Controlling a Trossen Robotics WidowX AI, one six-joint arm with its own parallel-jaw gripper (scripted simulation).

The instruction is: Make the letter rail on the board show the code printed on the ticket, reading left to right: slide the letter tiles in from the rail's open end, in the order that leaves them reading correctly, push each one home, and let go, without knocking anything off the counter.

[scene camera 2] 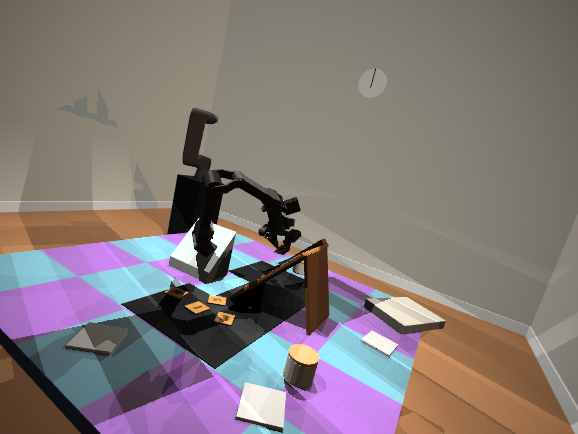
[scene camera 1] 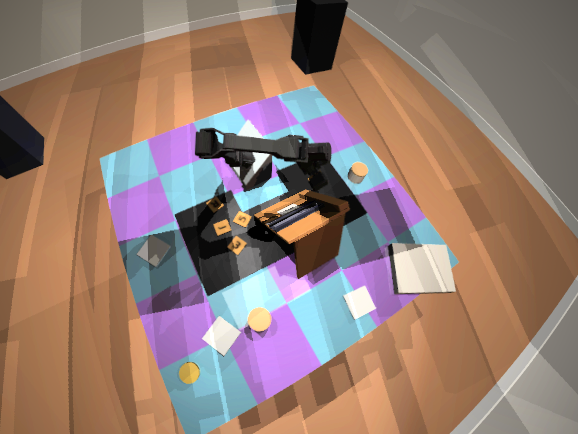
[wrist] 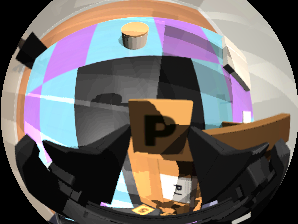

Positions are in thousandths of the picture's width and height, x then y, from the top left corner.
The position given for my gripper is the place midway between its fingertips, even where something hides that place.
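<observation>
Wrist view: my gripper (wrist: 535, 578), carrying an orange letter tile marked p (wrist: 535, 565); a thick white slab (wrist: 787, 279); a white ticket (wrist: 602, 846). Scene camera 1: thick white slab (scene camera 1: 722, 619). Scene camera 2: my gripper (scene camera 2: 490, 575). Scene camera 2 does not show the white ticket, hidden by a slanted brown board.
</observation>
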